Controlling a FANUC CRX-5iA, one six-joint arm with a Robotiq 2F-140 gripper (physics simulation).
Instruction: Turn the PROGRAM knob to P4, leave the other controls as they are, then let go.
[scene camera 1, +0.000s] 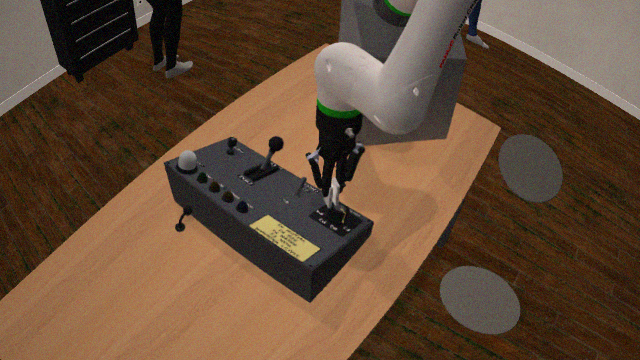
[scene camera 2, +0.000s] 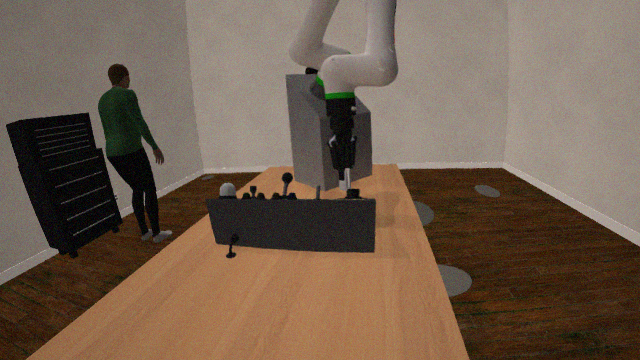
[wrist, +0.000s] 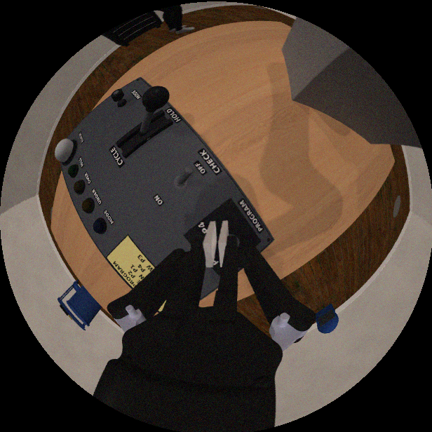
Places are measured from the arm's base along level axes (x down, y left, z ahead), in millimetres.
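Pixels of known places: gripper, fingertip midpoint: (scene camera 1: 330, 202) (scene camera 2: 345, 189); arm's base, link origin: (scene camera 1: 396, 6) (scene camera 2: 323, 92).
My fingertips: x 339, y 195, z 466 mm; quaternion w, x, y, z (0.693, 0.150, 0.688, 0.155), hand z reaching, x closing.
For each thing: its top centre in the pictures, then the offset to it from my fingertips. "pt": a spot on its surface instead.
- PROGRAM knob, top centre: (scene camera 1: 338, 207) (scene camera 2: 353, 187) dx -8, dy +26, dz +1 mm
- black plate, surface spot: (scene camera 1: 325, 223) pt dx +16, dy +26, dz +44 mm
- CHECK toggle, top centre: (scene camera 1: 300, 180) dx -9, dy -94, dz +7 mm
- CYCLE lever, top centre: (scene camera 1: 276, 138) (scene camera 2: 286, 172) dx -47, dy -219, dz -23 mm
- white dome, surface spot: (scene camera 1: 187, 161) pt dx -67, dy -302, dz +209 mm
- yellow note, surface spot: (scene camera 1: 285, 237) pt dx -27, dy +14, dz +160 mm
The PROGRAM knob (scene camera 1: 344, 216) (scene camera 2: 353, 193) is dark and stands on a black plate (scene camera 1: 325, 223) at the right end of the grey control box (scene camera 1: 260, 245) (scene camera 2: 295, 225). In scene camera 1 its yellow pointer faces the rightmost label, which is too blurred to read. My gripper (scene camera 1: 333, 204) (scene camera 2: 345, 187) (wrist: 219, 230) points down with its light fingertips nearly together and nothing visible between them. The tips are low over the plate, just left of the knob in both scene views. In the wrist view the P4 label (wrist: 202, 228) shows beside the tips, and the fingers hide most of the knob.
The CHECK toggle (scene camera 1: 301, 186) (wrist: 184, 177) is nearest to the plate. The CYCLE lever (scene camera 1: 275, 145) (wrist: 155, 98), a white dome (scene camera 1: 187, 161) and several small round lamps stand farther left. A yellow note (scene camera 1: 285, 237) lies on the box. A person (scene camera 2: 120, 122) stands beside the table.
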